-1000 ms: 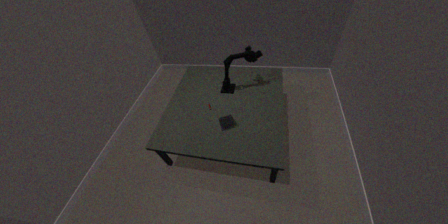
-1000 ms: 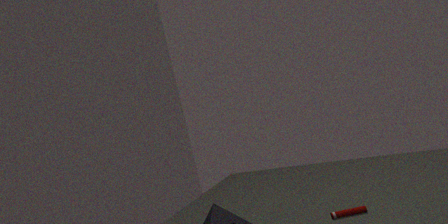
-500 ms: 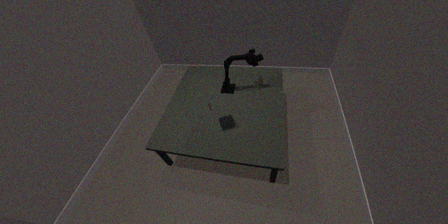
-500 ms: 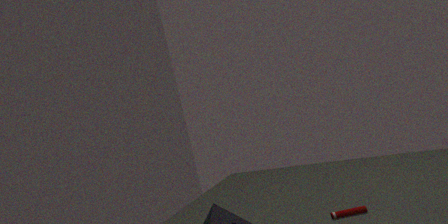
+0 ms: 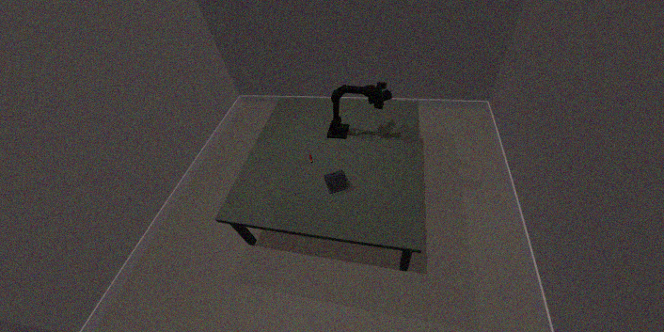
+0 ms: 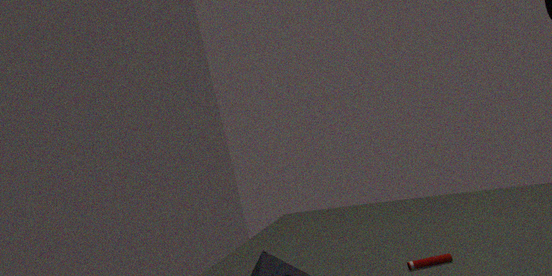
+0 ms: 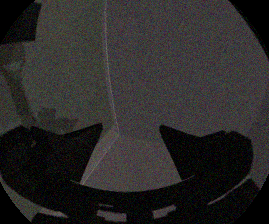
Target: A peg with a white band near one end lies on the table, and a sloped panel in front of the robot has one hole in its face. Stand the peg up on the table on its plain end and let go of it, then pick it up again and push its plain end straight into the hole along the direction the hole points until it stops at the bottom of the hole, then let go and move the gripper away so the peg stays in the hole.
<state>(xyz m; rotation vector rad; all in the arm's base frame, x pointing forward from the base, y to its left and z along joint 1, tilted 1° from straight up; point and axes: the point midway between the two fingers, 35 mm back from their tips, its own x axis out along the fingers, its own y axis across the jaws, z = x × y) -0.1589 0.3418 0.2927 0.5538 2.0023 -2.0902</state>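
Right now the peg is 49 cm ahead of my gripper tip, 44 cm to the right of it and 29 cm below it. The rest, counted from my gripper tip: sloped panel: 65 cm ahead, 23 cm below, 21 cm to the right.
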